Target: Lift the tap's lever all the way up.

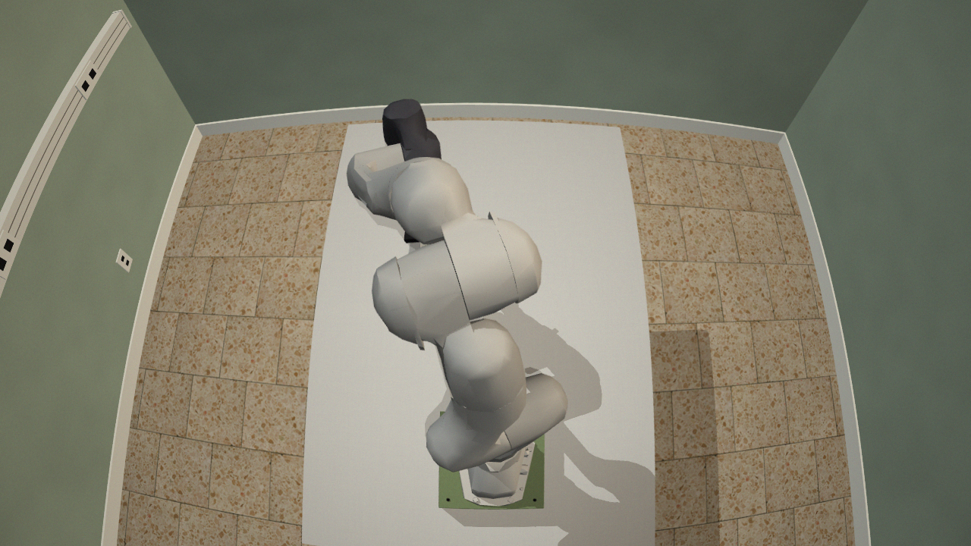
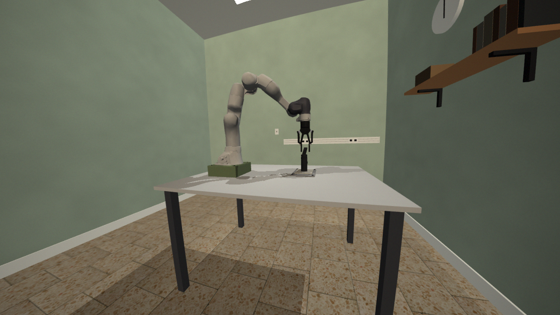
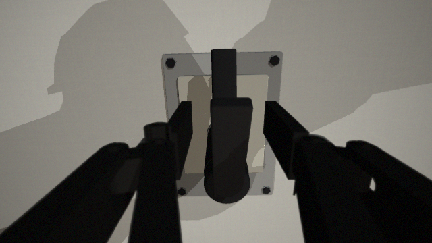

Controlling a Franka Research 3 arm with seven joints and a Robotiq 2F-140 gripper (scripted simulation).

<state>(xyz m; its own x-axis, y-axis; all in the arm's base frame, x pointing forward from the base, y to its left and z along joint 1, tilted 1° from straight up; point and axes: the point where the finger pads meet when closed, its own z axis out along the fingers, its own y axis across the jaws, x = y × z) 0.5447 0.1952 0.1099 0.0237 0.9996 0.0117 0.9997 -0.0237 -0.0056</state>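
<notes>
The dark lever is 3 cm to the right of my hand and 2 cm below it. Round my hand: tap: 7 cm below, 5 cm to the right; plate: 18 cm below, 7 cm to the right.
</notes>
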